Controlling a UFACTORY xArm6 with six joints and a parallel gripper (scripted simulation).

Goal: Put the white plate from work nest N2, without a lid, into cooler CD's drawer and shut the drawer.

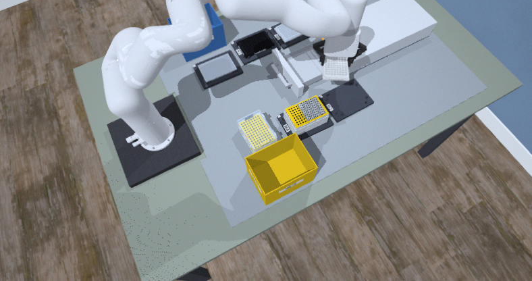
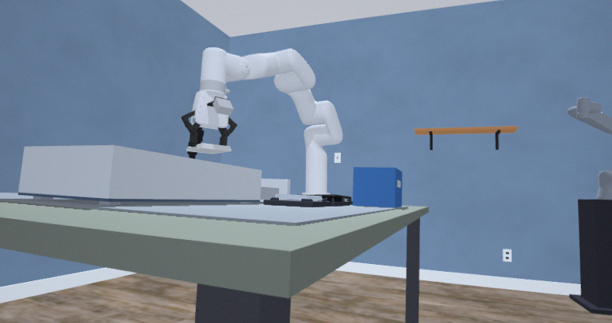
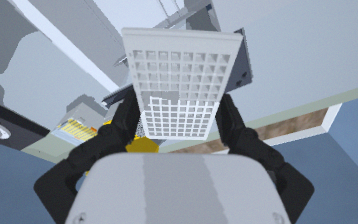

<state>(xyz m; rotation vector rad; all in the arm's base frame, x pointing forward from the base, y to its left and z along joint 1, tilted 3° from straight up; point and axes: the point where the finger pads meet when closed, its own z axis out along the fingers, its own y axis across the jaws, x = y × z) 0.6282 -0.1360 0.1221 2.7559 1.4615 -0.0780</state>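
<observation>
Now: hand 14 cm above the drawer and 11 cm to the right of it. Round my hand: white plate: 1 cm below; cooler CD: 14 cm ahead, 13 cm below, 11 cm to the left; yellow tip rack: 16 cm behind, 10 cm below, 8 cm to the right.
</observation>
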